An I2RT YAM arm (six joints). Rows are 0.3 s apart.
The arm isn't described. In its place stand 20 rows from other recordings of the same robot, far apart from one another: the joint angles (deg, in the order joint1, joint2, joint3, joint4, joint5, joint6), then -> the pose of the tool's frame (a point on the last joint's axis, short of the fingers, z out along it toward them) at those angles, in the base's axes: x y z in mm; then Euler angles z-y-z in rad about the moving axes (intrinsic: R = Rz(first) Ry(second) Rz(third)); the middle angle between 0 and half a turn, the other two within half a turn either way.
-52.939, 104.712, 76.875, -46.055, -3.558, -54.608 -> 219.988 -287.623 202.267 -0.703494 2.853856 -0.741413
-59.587, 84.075, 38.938, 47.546, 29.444, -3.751 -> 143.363 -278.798 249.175 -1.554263 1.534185 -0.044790
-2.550, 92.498, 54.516, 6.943, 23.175, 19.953 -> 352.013 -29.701 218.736 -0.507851 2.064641 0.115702
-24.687, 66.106, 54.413, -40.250, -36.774, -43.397 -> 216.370 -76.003 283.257 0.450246 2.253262 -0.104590
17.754, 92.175, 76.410, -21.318, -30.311, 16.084 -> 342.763 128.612 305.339 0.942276 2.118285 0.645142
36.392, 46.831, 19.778, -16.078, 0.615, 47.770 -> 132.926 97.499 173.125 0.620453 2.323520 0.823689
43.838, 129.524, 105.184, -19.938, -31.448, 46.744 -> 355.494 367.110 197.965 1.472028 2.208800 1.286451
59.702, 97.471, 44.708, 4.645, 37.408, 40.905 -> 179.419 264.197 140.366 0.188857 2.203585 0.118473
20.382, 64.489, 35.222, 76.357, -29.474, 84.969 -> 200.913 93.334 361.226 1.048561 0.879375 0.996176
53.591, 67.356, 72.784, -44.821, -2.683, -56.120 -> 141.853 195.150 370.526 0.995903 2.257434 -0.941057
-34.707, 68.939, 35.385, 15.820, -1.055, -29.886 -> 219.745 -151.401 241.069 -0.586420 1.880259 -0.515721
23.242, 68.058, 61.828, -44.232, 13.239, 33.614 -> 224.276 87.447 307.643 0.051646 2.419927 0.316041
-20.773, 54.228, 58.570, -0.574, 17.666, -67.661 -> 195.430 -85.686 413.166 -0.671513 1.508138 -1.160924
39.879, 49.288, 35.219, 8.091, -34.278, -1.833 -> 142.844 145.476 301.486 1.296824 1.656961 0.026917
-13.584, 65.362, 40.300, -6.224, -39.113, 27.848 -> 242.581 -35.510 251.263 0.523414 1.985517 0.852113
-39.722, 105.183, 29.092, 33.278, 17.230, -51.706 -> 212.858 -190.566 71.494 -1.093250 2.277209 -1.170264
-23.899, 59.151, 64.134, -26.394, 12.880, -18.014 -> 202.210 -98.283 381.522 -0.657963 1.934642 -0.401589
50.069, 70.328, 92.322, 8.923, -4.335, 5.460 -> 145.414 177.916 565.740 0.962000 1.032905 0.050057
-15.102, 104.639, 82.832, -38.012, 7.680, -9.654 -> 376.658 -106.572 239.159 -0.525644 2.599610 -0.394365
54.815, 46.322, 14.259, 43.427, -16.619, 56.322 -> 97.214 155.557 246.527 1.252230 1.380846 0.925586
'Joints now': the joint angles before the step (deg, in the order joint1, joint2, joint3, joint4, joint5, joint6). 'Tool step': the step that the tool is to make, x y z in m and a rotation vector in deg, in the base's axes. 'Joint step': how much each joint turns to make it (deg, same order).
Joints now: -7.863 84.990 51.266 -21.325 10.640 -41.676
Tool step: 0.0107 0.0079 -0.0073 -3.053 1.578 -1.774
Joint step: 2.300 3.248 1.527 0.145 4.950 1.606
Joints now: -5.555 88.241 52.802 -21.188 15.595 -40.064
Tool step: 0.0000 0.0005 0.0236 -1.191 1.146 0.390
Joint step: 0.203 -1.540 4.357 -6.675 0.984 -0.896
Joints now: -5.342 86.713 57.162 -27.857 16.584 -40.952
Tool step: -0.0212 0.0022 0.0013 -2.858 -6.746 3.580
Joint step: 0.000 -7.134 -8.079 9.166 -0.362 -4.371
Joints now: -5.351 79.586 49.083 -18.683 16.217 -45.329
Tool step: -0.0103 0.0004 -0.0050 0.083 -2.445 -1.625
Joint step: -0.013 -2.517 -3.776 3.264 0.843 1.470
